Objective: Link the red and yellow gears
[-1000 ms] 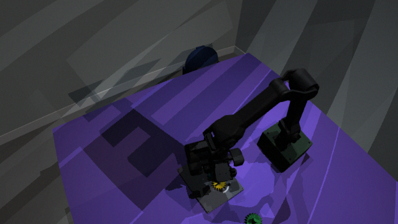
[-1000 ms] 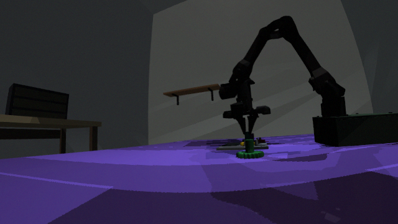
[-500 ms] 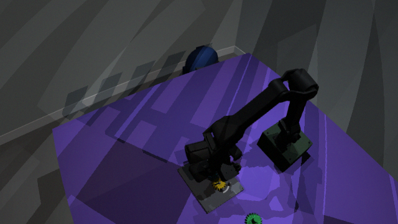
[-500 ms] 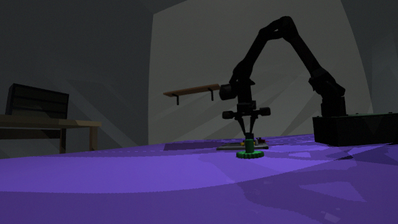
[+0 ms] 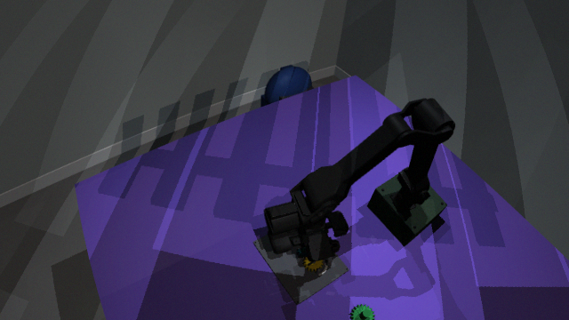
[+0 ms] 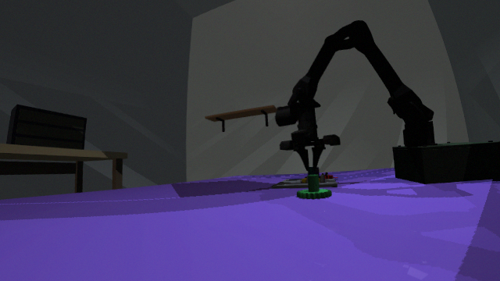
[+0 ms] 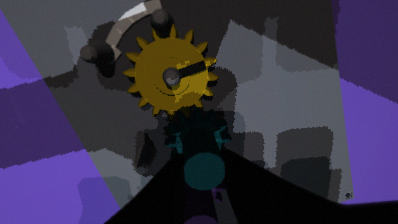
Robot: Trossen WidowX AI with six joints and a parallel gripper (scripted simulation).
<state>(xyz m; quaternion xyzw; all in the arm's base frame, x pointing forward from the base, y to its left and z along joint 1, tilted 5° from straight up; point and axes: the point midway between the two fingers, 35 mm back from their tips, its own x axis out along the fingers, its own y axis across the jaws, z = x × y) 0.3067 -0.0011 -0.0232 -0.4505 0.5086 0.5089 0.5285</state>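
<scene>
The teal gear is 1 cm below my gripper tip. Also, from my gripper tip: red gear (4 cm behind, 6 cm to the right, 2 cm below); dark purple gear (1 cm behind, 4 cm to the right, 2 cm below); white arrow (3 cm behind, 7 cm to the left, 3 cm below).
</scene>
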